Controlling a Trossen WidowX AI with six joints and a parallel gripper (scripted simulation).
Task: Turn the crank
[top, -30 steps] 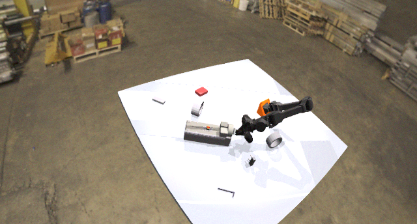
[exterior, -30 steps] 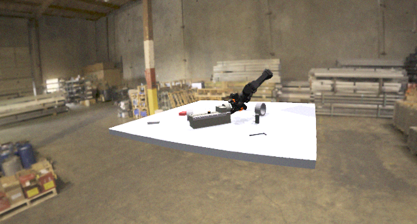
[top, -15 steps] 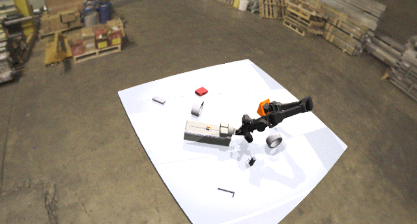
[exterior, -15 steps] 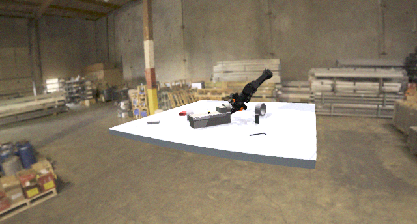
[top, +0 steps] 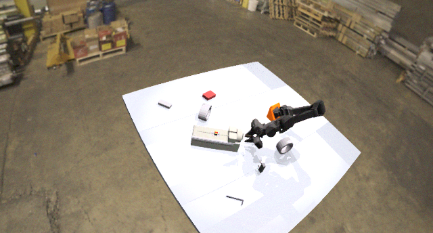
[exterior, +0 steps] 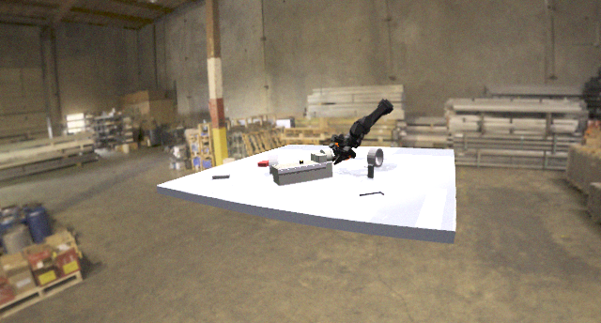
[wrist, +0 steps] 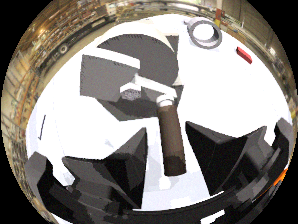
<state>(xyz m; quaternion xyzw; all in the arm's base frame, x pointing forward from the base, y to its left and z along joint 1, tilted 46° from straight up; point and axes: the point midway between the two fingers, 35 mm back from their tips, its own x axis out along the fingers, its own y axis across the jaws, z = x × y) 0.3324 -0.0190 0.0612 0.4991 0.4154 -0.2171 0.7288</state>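
The dark crank handle lies 1 cm behind my gripper tip, 1 cm to the left of it and 3 cm above it. Also, from my gripper tip: hex key (29 cm ahead, 24 cm to the left, 4 cm below); red pointer (13 cm ahead, 11 cm to the right, 4 cm above); small clip (6 cm ahead, 19 cm to the left, 2 cm below).
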